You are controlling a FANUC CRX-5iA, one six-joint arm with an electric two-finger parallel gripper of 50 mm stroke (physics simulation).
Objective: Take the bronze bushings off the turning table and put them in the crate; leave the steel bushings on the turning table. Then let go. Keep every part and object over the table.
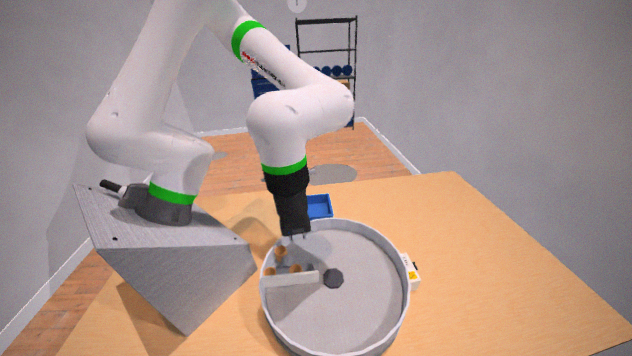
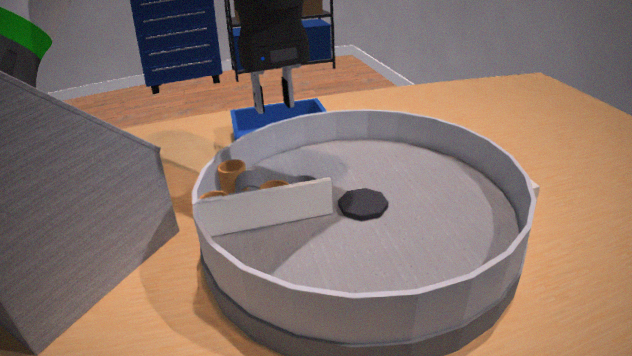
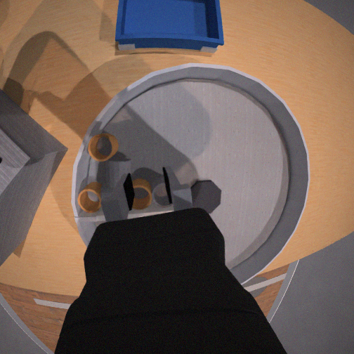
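Observation:
Three bronze bushings stand on the turning table, inside its rim. One bronze bushing is nearer the crate; another bronze bushing is by the rim; a third bronze bushing is further inward. Grey steel bushings are among and beside them, partly hidden. The blue crate stands behind; no bushing shows on its visible floor. My gripper is open and empty, pointing down high above the bushings.
A pale upright bar runs from the rim toward the dark hub, beside the bushings. The grey robot pedestal stands left of the turning table. A small white box is at its right.

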